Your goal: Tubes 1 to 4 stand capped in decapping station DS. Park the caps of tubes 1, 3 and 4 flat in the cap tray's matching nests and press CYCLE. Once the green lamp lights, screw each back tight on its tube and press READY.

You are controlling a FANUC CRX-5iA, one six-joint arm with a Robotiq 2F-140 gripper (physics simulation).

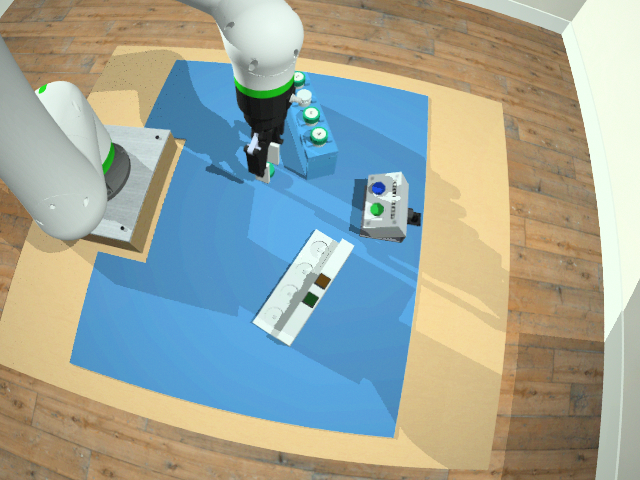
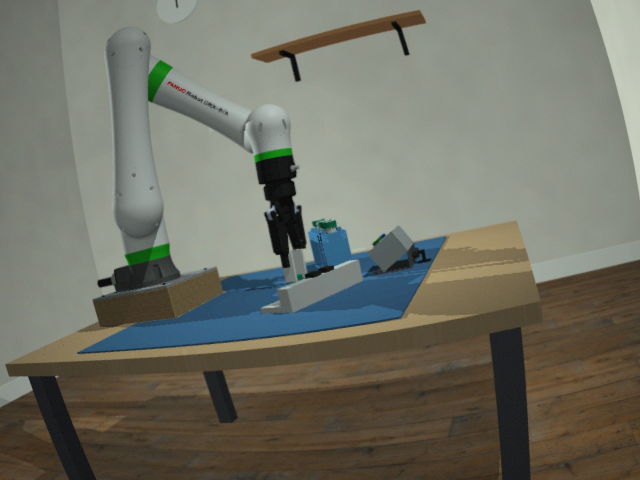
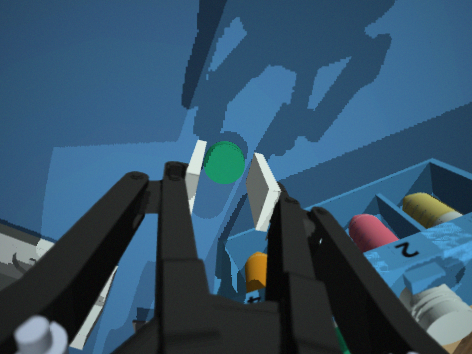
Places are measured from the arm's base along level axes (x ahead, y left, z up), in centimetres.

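Pixels of known places: gripper, fingertip midpoint: (image 1: 267, 170) (image 2: 296, 279) (image 3: 226, 163); arm's base at its link origin: (image 2: 154, 282).
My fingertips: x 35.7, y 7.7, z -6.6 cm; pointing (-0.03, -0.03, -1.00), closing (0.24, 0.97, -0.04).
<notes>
Ahead of a thing's pixels: the offset from my fingertips to its top centre. Level surfaces: height alone.
A loose green cap {dx -0.2, dy -0.2, dz +1.1 cm} (image 1: 270, 169) (image 3: 224, 162) lies flat on the blue mat {dz -0.3 cm} (image 1: 180, 310), left of the blue decapping station {dx +6.8, dy +10.2, dz +10.0 cm} (image 1: 321, 157) (image 2: 330, 247) (image 3: 419, 244). My gripper (image 1: 264, 166) (image 2: 290, 269) (image 3: 226, 163) is low over the cap. Its fingers are partly closed and stand on either side of the cap with small gaps, gripping nothing. In the station, three tubes carry green caps {dx +10.0, dy +3.1, dz +11.8 cm} (image 1: 318, 135) {dx +7.9, dy +7.8, dz +11.8 cm} (image 1: 310, 114) {dx +3.7, dy +17.3, dz +11.8 cm} (image 1: 299, 78). One tube {dx +6.8, dy +10.2, dz +11.6 cm} (image 1: 305, 95) shows a bare white top. The white cap tray {dx +10.7, dy -23.7, dz +5.0 cm} (image 1: 279, 330) (image 2: 320, 290) lies near the mat's middle with its nests empty.
A grey button box {dx +25.0, dy -6.3, dz +8.1 cm} (image 1: 392, 219) (image 2: 392, 248) with a blue button {dx +22.8, dy -4.0, dz +7.2 cm} (image 1: 378, 188) and a green button {dx +22.7, dy -8.5, dz +7.2 cm} (image 1: 376, 209) stands right of the station. The arm's base block (image 1: 136, 170) sits at the mat's left edge. The tray carries a brown and a dark green lamp square.
</notes>
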